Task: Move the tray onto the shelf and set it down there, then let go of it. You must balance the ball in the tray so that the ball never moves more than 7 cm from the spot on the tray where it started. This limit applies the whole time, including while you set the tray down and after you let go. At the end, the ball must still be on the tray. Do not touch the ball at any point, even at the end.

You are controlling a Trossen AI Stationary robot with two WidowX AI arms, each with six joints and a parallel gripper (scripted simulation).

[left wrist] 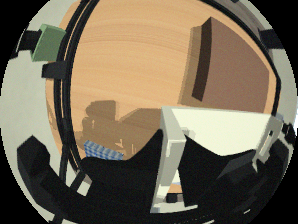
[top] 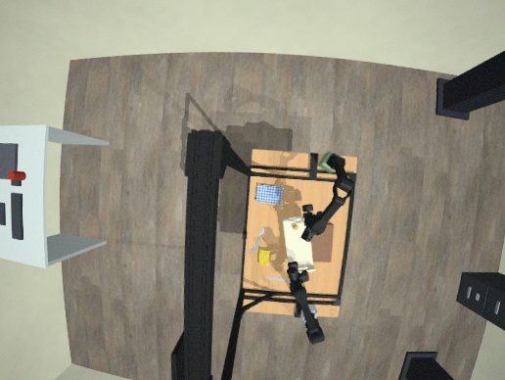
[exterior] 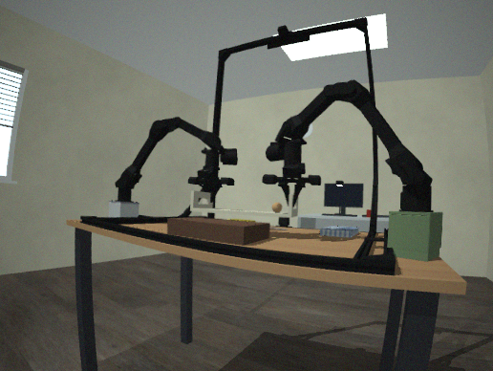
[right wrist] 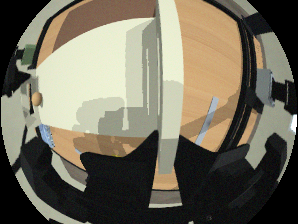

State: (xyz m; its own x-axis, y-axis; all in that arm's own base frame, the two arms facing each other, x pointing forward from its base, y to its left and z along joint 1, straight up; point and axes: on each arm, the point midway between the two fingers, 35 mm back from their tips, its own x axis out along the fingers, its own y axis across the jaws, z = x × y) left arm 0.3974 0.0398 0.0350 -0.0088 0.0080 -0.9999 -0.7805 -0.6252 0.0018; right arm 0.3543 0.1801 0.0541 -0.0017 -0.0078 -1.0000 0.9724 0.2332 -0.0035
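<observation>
Now: the orange ball 60 mm behind my left hand, 80 mm to the right of it and 40 mm below it. From my left hand the other things lie so: white tray: 20 mm behind, 180 mm to the right, 40 mm below; then shelf: 140 mm ahead, 180 mm to the right, 100 mm below.
</observation>
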